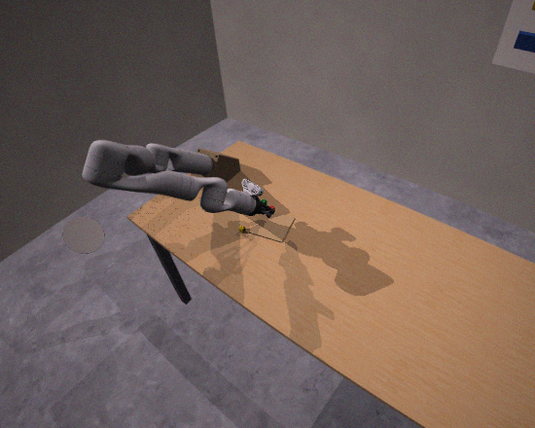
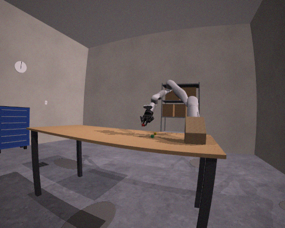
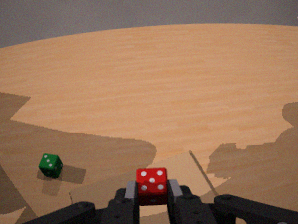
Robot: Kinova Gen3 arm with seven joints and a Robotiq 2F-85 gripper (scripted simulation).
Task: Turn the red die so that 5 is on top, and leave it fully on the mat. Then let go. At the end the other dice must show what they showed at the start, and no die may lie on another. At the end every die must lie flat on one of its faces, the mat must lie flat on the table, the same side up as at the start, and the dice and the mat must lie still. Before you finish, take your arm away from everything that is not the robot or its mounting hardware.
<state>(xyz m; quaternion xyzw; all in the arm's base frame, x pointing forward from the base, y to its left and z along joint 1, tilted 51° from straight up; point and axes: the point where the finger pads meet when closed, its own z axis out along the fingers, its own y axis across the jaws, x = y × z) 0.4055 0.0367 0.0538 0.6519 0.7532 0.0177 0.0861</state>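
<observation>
My hand is 20 mm to the right of the red die and 10 mm above it. Round my hand: tan mat (90 mm below, 10 mm to the left); then yellow die (90 mm below, 80 mm to the right, 70 mm behind); then green die (110 mm behind, 90 mm to the left, 90 mm below).
</observation>
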